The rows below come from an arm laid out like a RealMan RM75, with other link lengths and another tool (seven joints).
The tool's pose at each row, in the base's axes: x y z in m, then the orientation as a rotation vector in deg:
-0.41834 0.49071 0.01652 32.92 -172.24 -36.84
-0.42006 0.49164 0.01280 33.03 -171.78 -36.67
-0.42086 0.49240 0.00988 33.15 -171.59 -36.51
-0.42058 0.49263 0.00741 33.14 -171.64 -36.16
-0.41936 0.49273 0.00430 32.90 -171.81 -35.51
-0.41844 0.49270 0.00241 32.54 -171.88 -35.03
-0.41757 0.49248 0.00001 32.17 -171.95 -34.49
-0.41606 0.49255 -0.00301 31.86 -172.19 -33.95
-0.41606 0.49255 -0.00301 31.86 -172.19 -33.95
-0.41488 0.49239 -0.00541 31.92 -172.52 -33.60
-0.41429 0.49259 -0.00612 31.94 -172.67 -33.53
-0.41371 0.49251 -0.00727 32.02 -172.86 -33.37
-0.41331 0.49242 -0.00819 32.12 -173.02 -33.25
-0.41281 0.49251 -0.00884 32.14 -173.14 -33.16
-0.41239 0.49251 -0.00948 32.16 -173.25 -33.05
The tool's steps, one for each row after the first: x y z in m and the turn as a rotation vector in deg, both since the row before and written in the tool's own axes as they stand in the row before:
0.00150 -0.00009 0.00392 -0.04 0.47 -0.03
0.00063 -0.00024 0.00305 0.04 0.22 -0.06
-0.00022 -0.00089 0.00232 0.22 0.06 0.02
-0.00102 -0.00157 0.00277 0.42 0.06 0.18
-0.00076 -0.00108 0.00164 0.29 0.10 0.25
-0.00063 -0.00141 0.00205 0.32 0.12 0.26
-0.00131 -0.00160 0.00267 0.37 -0.05 0.21
0.00000 0.00000 0.00000 0.00 0.00 0.00
-0.00095 -0.00143 0.00205 0.30 -0.21 -0.05
-0.00059 -0.00029 0.00068 0.09 -0.12 -0.02
-0.00046 -0.00069 0.00099 0.15 -0.13 -0.06
-0.00030 -0.00055 0.00079 0.12 -0.12 -0.07
-0.00047 -0.00033 0.00060 0.09 -0.09 -0.02
-0.00036 -0.00037 0.00056 0.10 -0.07 -0.02

